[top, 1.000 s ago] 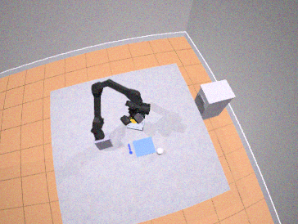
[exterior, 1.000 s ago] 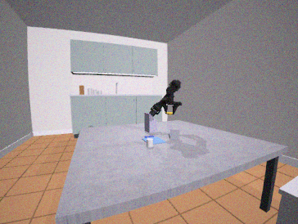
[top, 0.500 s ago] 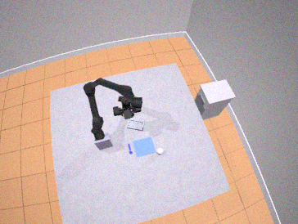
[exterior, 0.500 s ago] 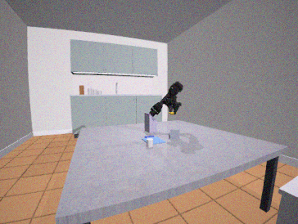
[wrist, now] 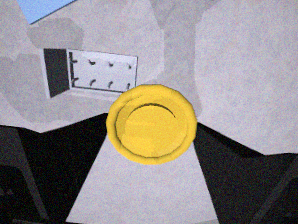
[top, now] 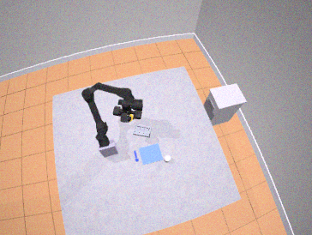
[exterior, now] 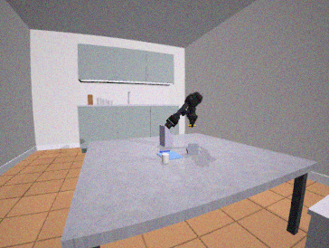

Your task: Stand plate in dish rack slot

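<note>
Right now my gripper tip is 90 mm short of the grey dish rack, 40 mm to the left of it and 150 mm above it. Round my gripper tip: yellow plate: 10 mm above; blue spoon: 10 mm ahead, 230 mm to the right, 170 mm below; light blue mat: 120 mm ahead, 230 mm to the right, 180 mm below.
</note>
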